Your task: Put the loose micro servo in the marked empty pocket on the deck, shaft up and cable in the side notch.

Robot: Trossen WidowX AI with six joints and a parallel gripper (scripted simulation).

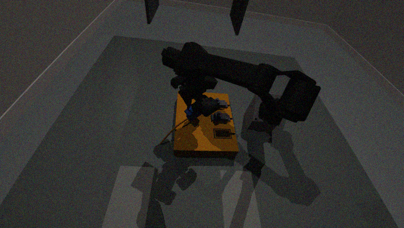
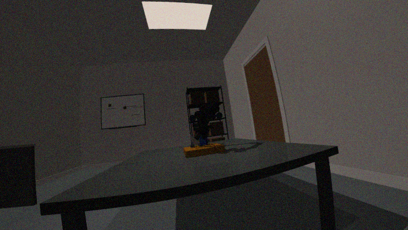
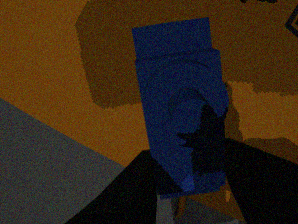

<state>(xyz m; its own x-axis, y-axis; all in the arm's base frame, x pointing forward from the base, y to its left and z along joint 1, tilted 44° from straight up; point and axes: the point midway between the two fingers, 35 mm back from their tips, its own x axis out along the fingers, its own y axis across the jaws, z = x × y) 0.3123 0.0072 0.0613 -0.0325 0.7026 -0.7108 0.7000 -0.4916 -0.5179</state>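
Now: gripper tip 90 mm above the orange deck, 20 mm to the left of it and 20 mm past it.
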